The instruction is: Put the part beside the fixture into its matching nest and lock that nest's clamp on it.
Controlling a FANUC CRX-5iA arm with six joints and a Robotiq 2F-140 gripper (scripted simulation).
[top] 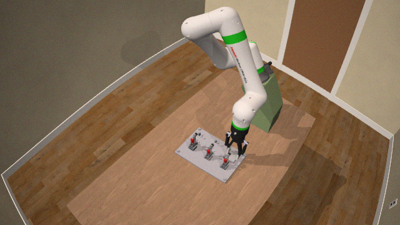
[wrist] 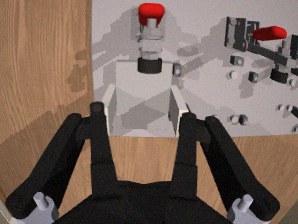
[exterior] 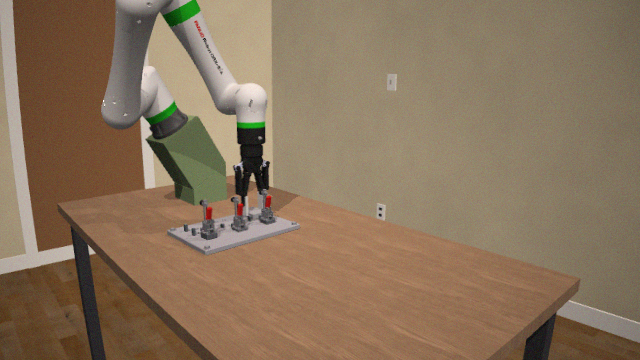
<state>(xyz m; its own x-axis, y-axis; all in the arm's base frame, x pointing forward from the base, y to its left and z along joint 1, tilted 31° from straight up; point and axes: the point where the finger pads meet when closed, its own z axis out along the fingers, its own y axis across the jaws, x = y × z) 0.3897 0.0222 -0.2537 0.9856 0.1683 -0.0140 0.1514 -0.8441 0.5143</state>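
Now: hand 30 mm above the light grey part. Also, from my hand: grey fixture plate: 70 mm ahead, 100 mm to the right, 50 mm below; then toggle clamp: 80 mm ahead, 10 mm to the left.
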